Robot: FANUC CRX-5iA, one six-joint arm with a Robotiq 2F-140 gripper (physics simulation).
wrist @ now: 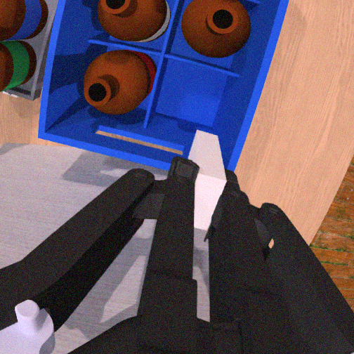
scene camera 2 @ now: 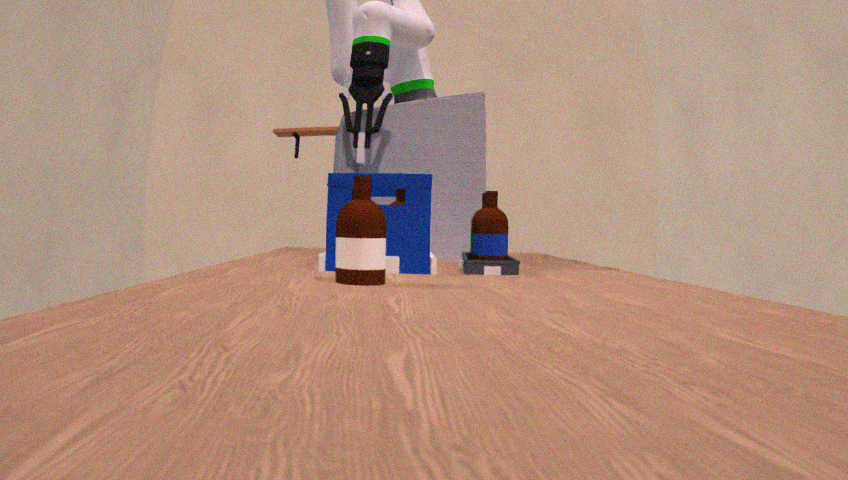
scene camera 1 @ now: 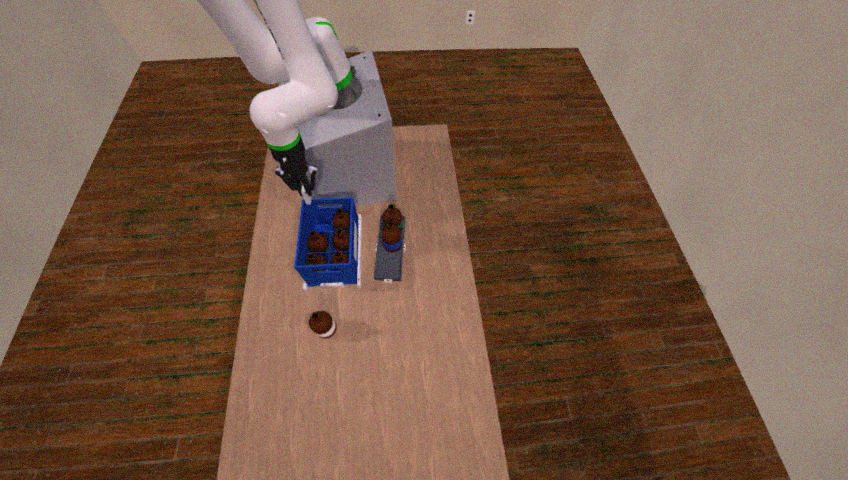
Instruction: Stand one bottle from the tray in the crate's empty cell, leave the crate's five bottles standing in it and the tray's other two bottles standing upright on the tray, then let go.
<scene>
In view: my gripper [scene camera 2: 360, 163], a blue-labelled bottle [scene camera 2: 490, 234] and a white-labelled brown bottle [scene camera 2: 361, 223].
My gripper is seen too in the wrist view [wrist: 200, 151] and in scene camera 1 [scene camera 1: 309, 201].
</scene>
